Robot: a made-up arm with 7 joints. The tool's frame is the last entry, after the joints. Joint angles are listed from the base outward. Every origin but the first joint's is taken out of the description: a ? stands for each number. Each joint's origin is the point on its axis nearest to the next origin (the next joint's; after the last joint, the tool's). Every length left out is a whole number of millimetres.
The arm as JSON. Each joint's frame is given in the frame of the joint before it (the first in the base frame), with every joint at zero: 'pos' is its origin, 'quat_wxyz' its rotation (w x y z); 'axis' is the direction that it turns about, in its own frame. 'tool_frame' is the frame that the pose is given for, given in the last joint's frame.
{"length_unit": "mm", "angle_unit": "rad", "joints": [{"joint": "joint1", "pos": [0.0, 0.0, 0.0], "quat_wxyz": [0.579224, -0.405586, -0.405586, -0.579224], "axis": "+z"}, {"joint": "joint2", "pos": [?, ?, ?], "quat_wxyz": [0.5, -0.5, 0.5, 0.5], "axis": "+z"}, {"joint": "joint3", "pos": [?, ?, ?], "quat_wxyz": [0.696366, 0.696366, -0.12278, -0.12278], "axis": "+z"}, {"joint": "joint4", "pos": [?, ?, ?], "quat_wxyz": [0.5, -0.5, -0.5, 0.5], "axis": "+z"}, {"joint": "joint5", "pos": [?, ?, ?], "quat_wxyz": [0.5, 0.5, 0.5, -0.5], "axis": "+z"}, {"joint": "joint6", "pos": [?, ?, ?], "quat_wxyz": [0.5, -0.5, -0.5, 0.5], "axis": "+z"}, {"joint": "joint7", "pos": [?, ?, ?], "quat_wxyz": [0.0, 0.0, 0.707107, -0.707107], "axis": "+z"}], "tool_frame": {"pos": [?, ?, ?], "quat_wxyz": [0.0, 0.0, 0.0, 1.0]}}
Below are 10 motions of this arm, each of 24 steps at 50 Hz.
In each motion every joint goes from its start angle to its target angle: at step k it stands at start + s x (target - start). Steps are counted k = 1, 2, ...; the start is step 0. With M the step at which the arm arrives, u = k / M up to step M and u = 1 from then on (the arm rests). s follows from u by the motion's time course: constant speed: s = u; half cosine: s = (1 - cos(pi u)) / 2; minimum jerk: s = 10 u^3 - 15 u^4 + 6 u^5.
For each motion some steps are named. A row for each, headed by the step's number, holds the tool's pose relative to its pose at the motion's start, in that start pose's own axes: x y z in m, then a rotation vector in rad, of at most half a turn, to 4 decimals.
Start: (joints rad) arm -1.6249 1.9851 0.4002 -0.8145 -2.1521 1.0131 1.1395
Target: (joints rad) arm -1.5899 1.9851 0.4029 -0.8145 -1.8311 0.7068 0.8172
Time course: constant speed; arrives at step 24
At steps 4, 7, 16, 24:
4: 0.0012 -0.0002 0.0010 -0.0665 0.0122 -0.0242
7: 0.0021 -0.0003 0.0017 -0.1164 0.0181 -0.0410
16: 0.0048 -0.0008 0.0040 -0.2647 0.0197 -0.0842
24: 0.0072 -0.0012 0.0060 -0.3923 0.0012 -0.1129

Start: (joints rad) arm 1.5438 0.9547 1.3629 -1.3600 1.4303 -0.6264 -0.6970
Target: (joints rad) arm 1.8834 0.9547 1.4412 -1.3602 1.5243 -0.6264 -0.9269
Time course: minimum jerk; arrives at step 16
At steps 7, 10, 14, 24:
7: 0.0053 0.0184 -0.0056 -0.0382 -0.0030 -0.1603
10: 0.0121 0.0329 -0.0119 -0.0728 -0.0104 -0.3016
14: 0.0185 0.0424 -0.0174 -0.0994 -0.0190 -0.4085
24: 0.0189 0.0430 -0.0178 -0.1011 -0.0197 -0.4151

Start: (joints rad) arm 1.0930 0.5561 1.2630 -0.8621 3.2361 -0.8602 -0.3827
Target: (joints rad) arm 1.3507 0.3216 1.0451 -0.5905 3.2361 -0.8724 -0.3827
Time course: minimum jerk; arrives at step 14
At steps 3, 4, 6, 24:
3: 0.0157 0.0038 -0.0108 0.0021 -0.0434 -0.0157
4: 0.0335 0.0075 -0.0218 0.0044 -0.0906 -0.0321
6: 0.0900 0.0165 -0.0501 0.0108 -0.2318 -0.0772
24: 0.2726 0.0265 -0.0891 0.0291 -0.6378 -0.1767

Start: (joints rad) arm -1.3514 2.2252 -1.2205 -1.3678 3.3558 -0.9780 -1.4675
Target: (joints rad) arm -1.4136 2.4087 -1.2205 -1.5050 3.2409 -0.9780 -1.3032
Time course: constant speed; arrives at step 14
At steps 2, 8, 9, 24:
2: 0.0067 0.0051 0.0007 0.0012 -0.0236 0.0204
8: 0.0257 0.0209 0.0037 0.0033 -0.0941 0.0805
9: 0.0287 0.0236 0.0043 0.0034 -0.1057 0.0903
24: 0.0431 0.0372 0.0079 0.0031 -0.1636 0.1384

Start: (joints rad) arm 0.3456 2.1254 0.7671 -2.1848 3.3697 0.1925 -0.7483
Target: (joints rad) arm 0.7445 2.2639 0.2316 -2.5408 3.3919 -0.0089 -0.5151
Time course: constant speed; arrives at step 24
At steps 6, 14, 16, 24:
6: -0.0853 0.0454 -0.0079 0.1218 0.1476 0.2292
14: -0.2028 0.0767 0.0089 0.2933 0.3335 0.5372
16: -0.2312 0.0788 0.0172 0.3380 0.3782 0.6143
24: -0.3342 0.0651 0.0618 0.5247 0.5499 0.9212

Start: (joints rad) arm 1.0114 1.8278 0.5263 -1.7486 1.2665 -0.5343 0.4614
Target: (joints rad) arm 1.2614 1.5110 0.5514 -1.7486 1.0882 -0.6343 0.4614
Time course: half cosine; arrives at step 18
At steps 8, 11, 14, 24:
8: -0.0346 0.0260 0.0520 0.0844 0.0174 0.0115
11: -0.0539 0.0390 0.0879 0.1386 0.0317 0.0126
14: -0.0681 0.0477 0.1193 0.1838 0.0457 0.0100
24: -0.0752 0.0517 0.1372 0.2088 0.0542 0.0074

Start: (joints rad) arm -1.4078 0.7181 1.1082 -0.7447 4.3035 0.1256 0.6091
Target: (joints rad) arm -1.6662 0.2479 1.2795 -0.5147 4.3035 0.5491 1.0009
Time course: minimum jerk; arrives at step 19
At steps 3, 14, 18, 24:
3: 0.0029 -0.0087 0.0030 -0.0112 0.0110 0.0248
14: 0.1339 -0.2135 0.1534 -0.3425 0.3386 0.5722
18: 0.1565 -0.2329 0.1839 -0.3889 0.3854 0.6233
24: 0.1567 -0.2331 0.1843 -0.3894 0.3859 0.6238

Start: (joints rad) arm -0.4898 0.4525 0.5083 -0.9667 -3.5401 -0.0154 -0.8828
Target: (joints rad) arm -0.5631 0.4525 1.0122 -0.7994 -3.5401 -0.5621 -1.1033
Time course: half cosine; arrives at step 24
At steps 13, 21, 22, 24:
13: 0.0788 0.0046 0.0062 0.2798 -0.3743 0.1012
21: 0.1236 0.0200 0.0194 0.5254 -0.5590 0.2202
22: 0.1256 0.0211 0.0203 0.5393 -0.5667 0.2275
24: 0.1273 0.0220 0.0210 0.5506 -0.5727 0.2335

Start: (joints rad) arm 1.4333 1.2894 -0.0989 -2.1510 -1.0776 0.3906 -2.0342
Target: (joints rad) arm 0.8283 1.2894 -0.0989 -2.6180 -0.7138 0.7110 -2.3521
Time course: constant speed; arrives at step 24
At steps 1, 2, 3, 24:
1: -0.0132 -0.0059 -0.0041 -0.0252 0.0252 0.0038
2: -0.0266 -0.0118 -0.0075 -0.0498 0.0501 0.0076
3: -0.0399 -0.0177 -0.0103 -0.0740 0.0749 0.0116
24: -0.2921 -0.1150 0.0624 -0.4566 0.5619 0.0872

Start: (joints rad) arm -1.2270 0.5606 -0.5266 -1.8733 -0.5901 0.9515 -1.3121
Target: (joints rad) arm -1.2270 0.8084 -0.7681 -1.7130 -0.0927 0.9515 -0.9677
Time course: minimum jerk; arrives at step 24
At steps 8, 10, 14, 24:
8: 0.0205 -0.0200 -0.0035 -0.0522 -0.0997 0.0482
10: 0.0329 -0.0347 -0.0056 -0.0955 -0.1595 0.0801
14: 0.0575 -0.0716 -0.0094 -0.2169 -0.2756 0.1534
24: 0.0789 -0.1195 -0.0119 -0.3892 -0.3704 0.2395

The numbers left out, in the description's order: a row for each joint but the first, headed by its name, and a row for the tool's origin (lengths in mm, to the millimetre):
joint2: 0.0 0.0 0.0
joint3: 68.0 187.0 0.0
joint4: 0.0 22.0 0.0
joint5: -48.0 396.0 0.0
joint6: 0.0 0.0 0.0
joint7: 0.0 0.0 0.0
tool: 0.0 0.0 0.0

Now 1 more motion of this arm.
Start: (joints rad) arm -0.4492 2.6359 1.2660 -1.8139 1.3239 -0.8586 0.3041
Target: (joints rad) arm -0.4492 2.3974 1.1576 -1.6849 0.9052 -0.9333 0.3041
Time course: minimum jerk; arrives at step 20
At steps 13, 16, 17, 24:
13: 0.0260 0.0759 0.0927 -0.0109 0.1233 -0.3237
16: 0.0336 0.0896 0.1169 -0.0162 0.1640 -0.3899
17: 0.0350 0.0919 0.1213 -0.0172 0.1716 -0.4011
24: 0.0362 0.0938 0.1250 -0.0181 0.1782 -0.4106

